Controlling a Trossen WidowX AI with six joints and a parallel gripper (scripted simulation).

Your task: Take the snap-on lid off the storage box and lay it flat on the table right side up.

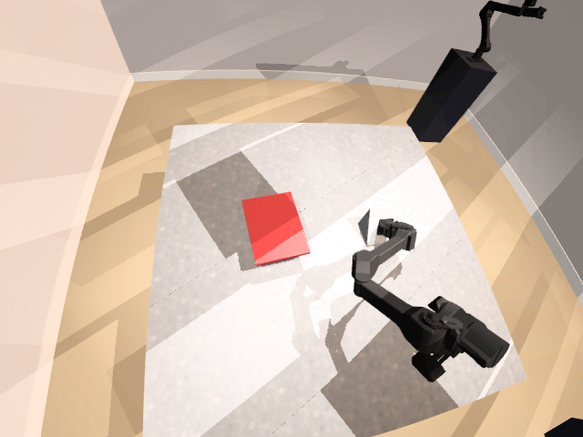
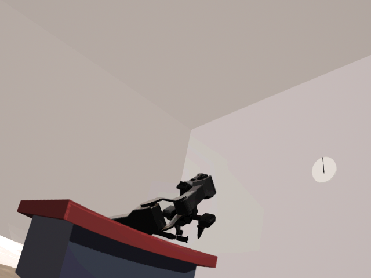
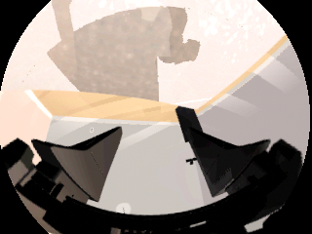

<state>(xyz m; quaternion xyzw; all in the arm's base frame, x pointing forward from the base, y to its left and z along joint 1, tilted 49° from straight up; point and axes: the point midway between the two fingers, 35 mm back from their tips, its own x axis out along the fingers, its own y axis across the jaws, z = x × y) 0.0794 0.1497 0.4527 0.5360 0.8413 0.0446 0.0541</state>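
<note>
Right now my gripper tip is 37 cm short of the red lid, 48 cm to the left of it and 13 cm above it. From my gripper tip the other things lie so: storage box (37 cm ahead, 48 cm to the right, 18 cm below).
</note>
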